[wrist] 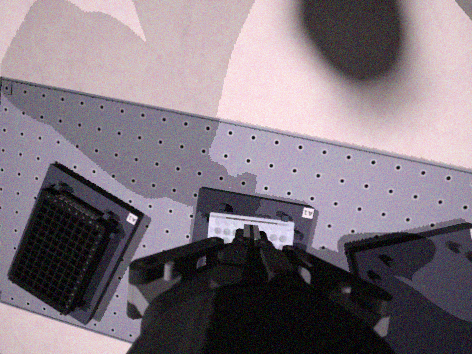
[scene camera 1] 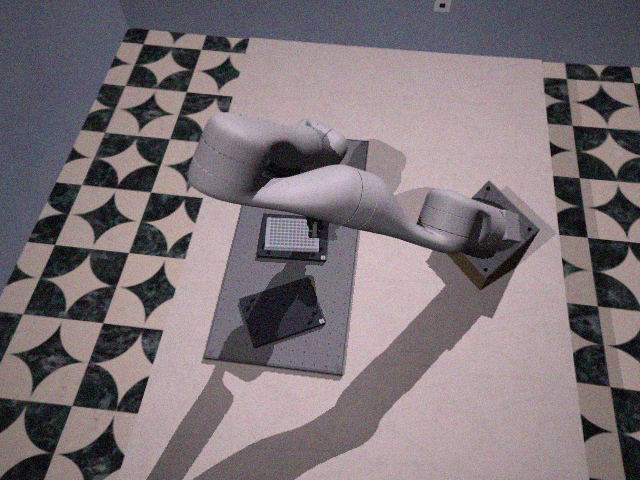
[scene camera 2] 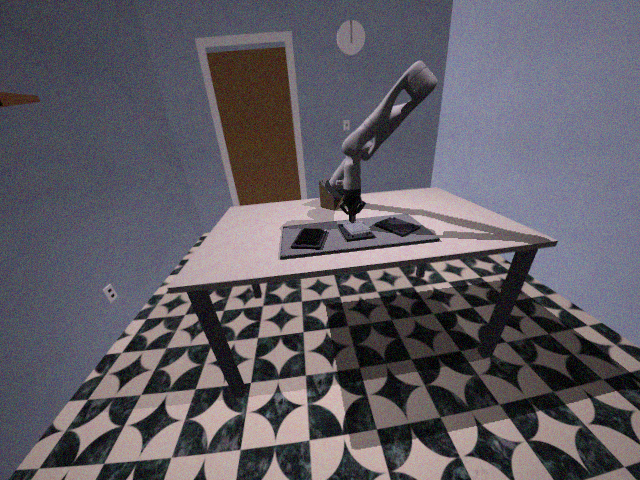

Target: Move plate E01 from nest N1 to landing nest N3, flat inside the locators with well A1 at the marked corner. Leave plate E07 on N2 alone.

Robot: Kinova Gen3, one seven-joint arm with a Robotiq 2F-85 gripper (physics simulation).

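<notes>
A white well plate [scene camera 1: 289,237] [scene camera 2: 355,226] [wrist: 281,238] lies flat on the middle nest [scene camera 1: 292,254] [wrist: 250,200]. A black well plate [scene camera 2: 311,237] [wrist: 55,250] sits on the nest [wrist: 80,182] at the left in the wrist view; the arm hides it in scene camera 1. A nest [scene camera 1: 281,312] [scene camera 2: 398,225] [wrist: 430,270] on the other side holds no plate. I cannot read E01, E07 or nest numbers. My gripper [scene camera 1: 313,233] [scene camera 2: 352,220] [wrist: 250,234] is shut and empty, its tips over the white plate; contact is unclear. The gripper hides part of it.
The nests stand on a grey perforated board [scene camera 1: 330,351] [wrist: 175,135] on the pale table [scene camera 1: 491,413] [scene camera 2: 248,227]. White A1 labels [scene camera 1: 323,257] [wrist: 308,213] mark nest corners. The arm's brown base block [scene camera 2: 327,198] stands behind the board. The arm crosses above the board.
</notes>
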